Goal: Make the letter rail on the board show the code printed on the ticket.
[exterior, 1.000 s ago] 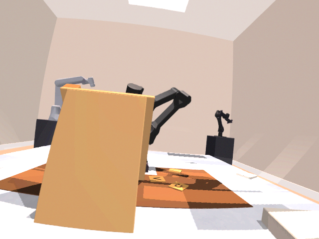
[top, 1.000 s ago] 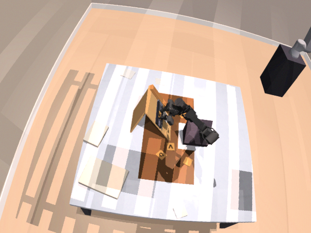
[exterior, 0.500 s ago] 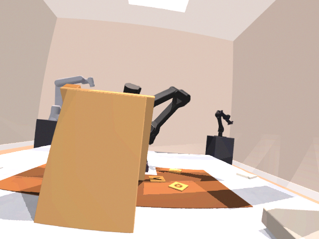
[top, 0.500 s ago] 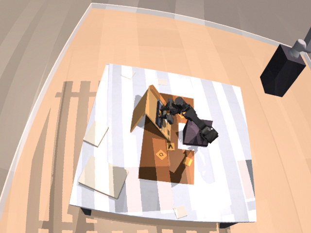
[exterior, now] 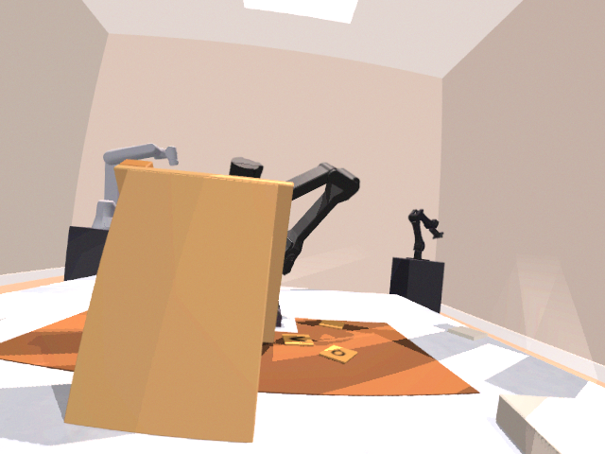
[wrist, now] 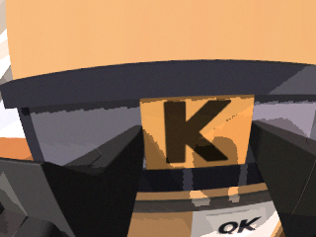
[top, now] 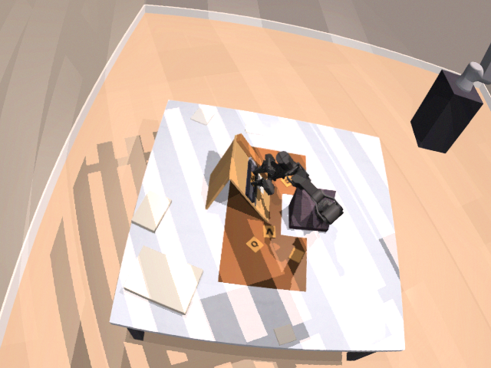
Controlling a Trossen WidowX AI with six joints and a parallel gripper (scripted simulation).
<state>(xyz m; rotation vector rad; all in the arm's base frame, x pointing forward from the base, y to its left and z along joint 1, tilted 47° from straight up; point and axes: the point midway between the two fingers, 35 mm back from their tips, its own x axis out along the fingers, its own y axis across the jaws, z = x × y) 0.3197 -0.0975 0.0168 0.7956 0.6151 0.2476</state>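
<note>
Right now my gripper tip is 50 mm past the white ticket, 40 mm to the left of it and 80 mm above it. Round my gripper tip: k tile right at my gripper tip; orange mat 140 mm behind, 50 mm to the left, 170 mm below; v tile 120 mm behind, 160 mm to the left, 170 mm below.
</note>
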